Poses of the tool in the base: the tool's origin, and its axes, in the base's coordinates. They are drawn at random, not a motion.
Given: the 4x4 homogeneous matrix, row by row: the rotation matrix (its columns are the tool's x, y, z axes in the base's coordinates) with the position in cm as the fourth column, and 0 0 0 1 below. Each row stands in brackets.
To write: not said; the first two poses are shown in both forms.
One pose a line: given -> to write
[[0.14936, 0.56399, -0.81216, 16.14], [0.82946, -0.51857, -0.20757, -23.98], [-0.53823, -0.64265, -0.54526, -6.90], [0, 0, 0, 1]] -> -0.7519, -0.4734, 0.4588, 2.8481, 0.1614, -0.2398, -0.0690
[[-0.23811, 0.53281, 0.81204, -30.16], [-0.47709, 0.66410, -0.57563, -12.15], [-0.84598, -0.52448, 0.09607, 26.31], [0, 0, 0, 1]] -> 0.0263, 0.8537, -0.5200, 1.8121, -0.3016, -0.1215, 0.2631
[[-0.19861, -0.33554, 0.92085, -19.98], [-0.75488, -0.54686, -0.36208, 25.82], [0.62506, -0.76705, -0.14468, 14.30], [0, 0, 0, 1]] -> -0.6195, 0.4525, -0.6415, 2.8086, -0.1998, 0.2582, 0.1430
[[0.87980, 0.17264, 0.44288, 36.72], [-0.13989, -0.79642, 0.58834, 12.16], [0.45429, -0.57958, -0.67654, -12.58], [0, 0, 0, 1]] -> -0.9660, -0.0094, -0.2585, 2.4924, 0.3672, 0.1216, -0.1258
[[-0.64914, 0.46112, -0.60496, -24.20], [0.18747, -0.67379, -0.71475, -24.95], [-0.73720, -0.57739, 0.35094, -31.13], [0, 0, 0, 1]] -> 0.4118, 0.3965, -0.8205, 2.9740, -0.2420, -0.2495, -0.3113
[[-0.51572, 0.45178, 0.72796, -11.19], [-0.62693, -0.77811, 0.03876, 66.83], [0.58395, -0.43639, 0.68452, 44.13], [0, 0, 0, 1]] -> -0.4001, 0.1213, -0.9084, 2.5059, -0.1119, 0.6683, 0.4413
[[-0.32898, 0.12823, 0.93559, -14.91], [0.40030, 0.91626, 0.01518, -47.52], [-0.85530, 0.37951, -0.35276, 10.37], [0, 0, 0, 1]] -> 0.1972, 0.9692, 0.1472, 1.9636, -0.1491, -0.4752, 0.1037
